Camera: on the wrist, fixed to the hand. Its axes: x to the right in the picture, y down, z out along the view.
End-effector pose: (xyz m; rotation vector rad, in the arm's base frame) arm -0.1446 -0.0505 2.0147 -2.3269 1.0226 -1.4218
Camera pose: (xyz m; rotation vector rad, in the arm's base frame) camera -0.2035 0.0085 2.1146 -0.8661 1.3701 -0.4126
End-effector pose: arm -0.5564 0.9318 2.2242 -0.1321 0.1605 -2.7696
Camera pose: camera -0.6049 1.0015 2.1256 -0.3225 -0.4740 -1.1987
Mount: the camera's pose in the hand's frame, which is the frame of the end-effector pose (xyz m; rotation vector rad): 0.0129 -0.0690 -0.1096 0.5765 -0.4605 1.4636
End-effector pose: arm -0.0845 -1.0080 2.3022 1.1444 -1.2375 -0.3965
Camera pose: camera 0.0387 -0.9971 2.2618 0.3139 -2.3131 0.8970
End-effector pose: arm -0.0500 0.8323 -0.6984 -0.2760 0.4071 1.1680
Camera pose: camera 0.0002 0.7719 -0.8022 0.9594 0.5097 2.3653
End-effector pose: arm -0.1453 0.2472 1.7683 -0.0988 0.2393 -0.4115
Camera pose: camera -0.1877 0.1739 1.6695 0.5333 -0.2944 1.0047
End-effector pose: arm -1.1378 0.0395 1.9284 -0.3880 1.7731 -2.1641
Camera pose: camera -1.1984 0.1449 1.9749 0.4287 0.6191 -1.1846
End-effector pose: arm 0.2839 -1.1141 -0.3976 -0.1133 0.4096 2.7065
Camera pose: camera 0.3017 -1.0816 -0.5224 -0.7846 -0.8247 -1.8790
